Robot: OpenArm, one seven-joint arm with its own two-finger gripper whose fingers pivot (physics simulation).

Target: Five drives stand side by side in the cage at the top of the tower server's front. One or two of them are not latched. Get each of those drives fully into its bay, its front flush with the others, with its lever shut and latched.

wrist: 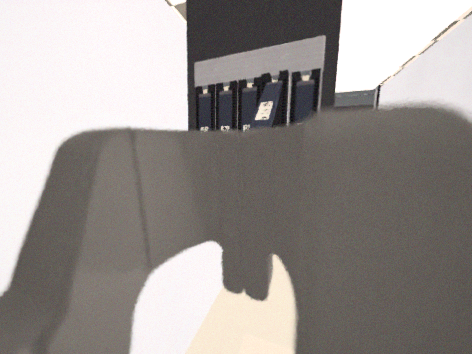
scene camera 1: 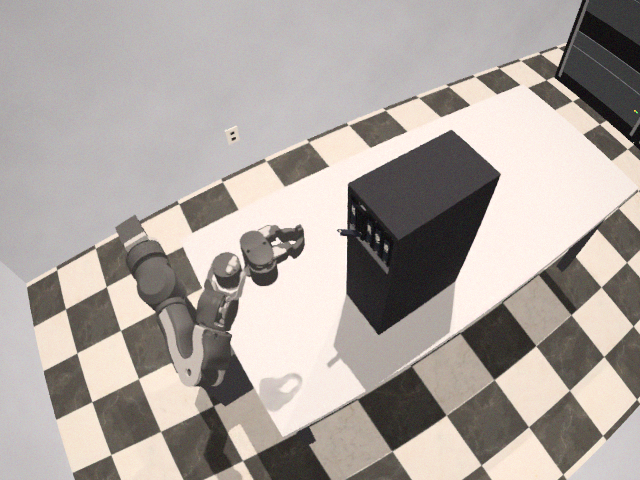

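The black tower server [scene camera 1: 423, 227] [wrist: 260, 25] stands on the table with its drive cage at the top of its front. Five dark blue drives show side by side in the wrist view. The fourth from the left has its lever [wrist: 270, 102] [scene camera 1: 347, 232] swung out, tilted across toward the third drive. The levers of the first [wrist: 205, 107], second [wrist: 226, 105], third [wrist: 247, 102] and fifth [wrist: 305, 97] look upright and shut. Their lower ends are hidden behind the gripper. My gripper [scene camera 1: 299, 240] [wrist: 252, 209] is shut and empty, in front of the cage and apart from the lever.
The white table [scene camera 1: 310, 320] carries the server; its near edge runs along the lower right in the scene view. A dark equipment rack [scene camera 1: 602, 49] stands at the back right. The arm reaches in from the left. A wall with an outlet [scene camera 1: 232, 135] is behind.
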